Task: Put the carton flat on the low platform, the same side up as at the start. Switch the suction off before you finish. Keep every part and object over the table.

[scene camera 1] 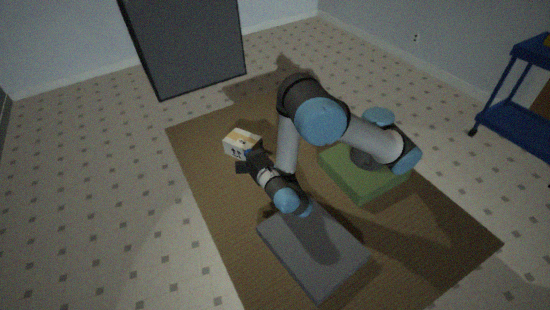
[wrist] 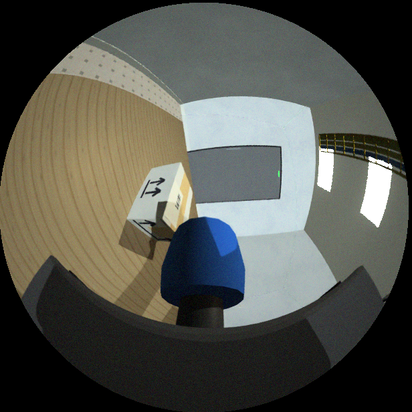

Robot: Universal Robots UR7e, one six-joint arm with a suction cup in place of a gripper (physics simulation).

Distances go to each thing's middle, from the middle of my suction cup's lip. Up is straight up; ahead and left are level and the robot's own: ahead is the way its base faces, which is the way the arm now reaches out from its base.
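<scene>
Carton (scene camera 1: 237,141): my suction cup is 190 mm to the left of it, 40 mm past it and 120 mm above it. Low platform (scene camera 1: 318,252): from my suction cup, 370 mm to the left, 50 mm behind, 140 mm below.
</scene>
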